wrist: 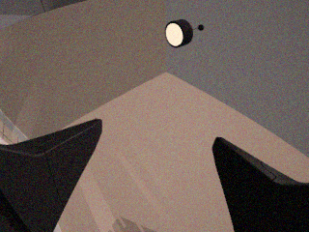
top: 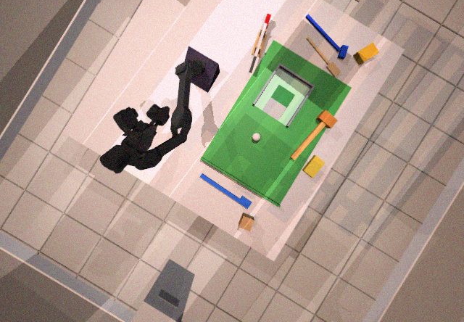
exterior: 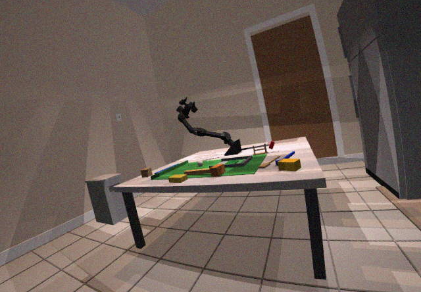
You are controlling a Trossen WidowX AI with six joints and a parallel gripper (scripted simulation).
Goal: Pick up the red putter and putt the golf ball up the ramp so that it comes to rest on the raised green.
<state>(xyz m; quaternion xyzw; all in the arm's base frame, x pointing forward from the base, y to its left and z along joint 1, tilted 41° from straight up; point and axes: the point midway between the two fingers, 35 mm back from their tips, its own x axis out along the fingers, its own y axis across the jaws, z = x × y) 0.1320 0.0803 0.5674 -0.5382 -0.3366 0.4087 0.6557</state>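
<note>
My gripper tip is 7 cm short of the red putter, 54 cm to the right of it and 53 cm above it. Also, from my gripper tip: white golf ball (29 cm ahead, 12 cm to the left, 56 cm below); then wooden box (45 cm ahead, 28 cm to the right, 55 cm below); then green mat (35 cm ahead, 24 cm to the left, 58 cm below).
</note>
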